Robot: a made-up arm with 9 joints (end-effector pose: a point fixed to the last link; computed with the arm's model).
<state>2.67 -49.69 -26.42 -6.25 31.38 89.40 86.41 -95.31 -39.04</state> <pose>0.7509 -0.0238 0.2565 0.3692 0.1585 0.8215 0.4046</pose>
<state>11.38 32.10 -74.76 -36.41 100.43 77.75 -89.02 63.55 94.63</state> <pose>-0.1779 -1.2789 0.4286 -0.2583 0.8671 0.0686 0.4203</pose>
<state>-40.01 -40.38 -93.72 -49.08 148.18 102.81 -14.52 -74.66 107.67</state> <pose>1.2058 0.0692 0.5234 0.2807 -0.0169 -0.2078 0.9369</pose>
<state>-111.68 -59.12 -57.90 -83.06 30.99 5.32 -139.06 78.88 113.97</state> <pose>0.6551 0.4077 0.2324 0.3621 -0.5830 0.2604 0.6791</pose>
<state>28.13 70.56 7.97 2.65 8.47 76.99 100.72 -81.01 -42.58</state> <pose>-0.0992 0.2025 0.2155 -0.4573 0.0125 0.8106 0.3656</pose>
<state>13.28 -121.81 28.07 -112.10 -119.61 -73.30 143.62 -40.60 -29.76</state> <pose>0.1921 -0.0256 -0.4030 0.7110 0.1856 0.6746 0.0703</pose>
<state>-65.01 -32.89 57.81 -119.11 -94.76 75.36 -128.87 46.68 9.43</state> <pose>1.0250 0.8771 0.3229 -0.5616 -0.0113 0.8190 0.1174</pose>
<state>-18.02 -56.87 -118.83 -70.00 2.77 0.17 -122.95 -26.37 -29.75</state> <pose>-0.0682 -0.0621 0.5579 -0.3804 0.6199 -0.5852 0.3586</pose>
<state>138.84 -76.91 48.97 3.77 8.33 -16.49 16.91 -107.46 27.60</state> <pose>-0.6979 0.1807 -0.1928 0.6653 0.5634 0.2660 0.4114</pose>
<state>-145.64 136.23 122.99 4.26 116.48 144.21 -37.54 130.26 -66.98</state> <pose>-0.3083 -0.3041 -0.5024 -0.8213 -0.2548 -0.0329 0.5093</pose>
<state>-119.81 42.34 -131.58 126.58 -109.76 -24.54 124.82 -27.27 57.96</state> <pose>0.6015 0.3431 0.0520 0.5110 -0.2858 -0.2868 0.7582</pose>
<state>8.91 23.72 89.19 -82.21 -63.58 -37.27 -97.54 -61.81 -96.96</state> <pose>0.2804 -0.7981 0.3966 0.0486 -0.9014 -0.4242 0.0718</pose>
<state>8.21 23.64 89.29 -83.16 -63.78 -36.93 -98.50 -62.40 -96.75</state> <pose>0.2992 -0.7939 0.3980 0.0604 -0.9023 -0.4195 0.0785</pose>
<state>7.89 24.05 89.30 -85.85 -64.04 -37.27 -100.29 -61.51 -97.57</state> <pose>0.3114 -0.7858 0.3909 0.0624 -0.8957 -0.4276 0.1051</pose>
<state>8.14 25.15 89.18 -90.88 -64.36 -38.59 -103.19 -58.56 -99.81</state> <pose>0.3116 -0.7719 0.3707 0.0497 -0.8759 -0.4526 0.1596</pose>
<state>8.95 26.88 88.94 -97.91 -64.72 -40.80 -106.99 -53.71 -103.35</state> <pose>0.2961 -0.7511 0.3376 0.0214 -0.8376 -0.4908 0.2388</pose>
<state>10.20 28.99 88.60 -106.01 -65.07 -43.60 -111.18 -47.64 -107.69</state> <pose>0.2640 -0.7241 0.2976 -0.0182 -0.7782 -0.5333 0.3312</pose>
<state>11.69 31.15 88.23 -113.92 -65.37 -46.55 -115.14 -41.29 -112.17</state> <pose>0.2207 -0.6937 0.2599 -0.0605 -0.7029 -0.5704 0.4207</pose>
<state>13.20 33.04 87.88 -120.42 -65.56 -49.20 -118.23 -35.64 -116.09</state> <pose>0.1755 -0.6656 0.2317 -0.0970 -0.6263 -0.5969 0.4920</pose>
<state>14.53 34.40 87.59 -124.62 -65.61 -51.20 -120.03 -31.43 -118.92</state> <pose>0.1378 -0.6457 0.2155 -0.1233 -0.5658 -0.6134 0.5370</pose>
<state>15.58 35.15 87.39 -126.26 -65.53 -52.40 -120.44 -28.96 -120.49</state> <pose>0.1117 -0.6371 0.2102 -0.1401 -0.5326 -0.6230 0.5555</pose>
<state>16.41 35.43 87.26 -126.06 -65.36 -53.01 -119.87 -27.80 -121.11</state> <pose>0.0944 -0.6372 0.2116 -0.1511 -0.5216 -0.6291 0.5562</pose>
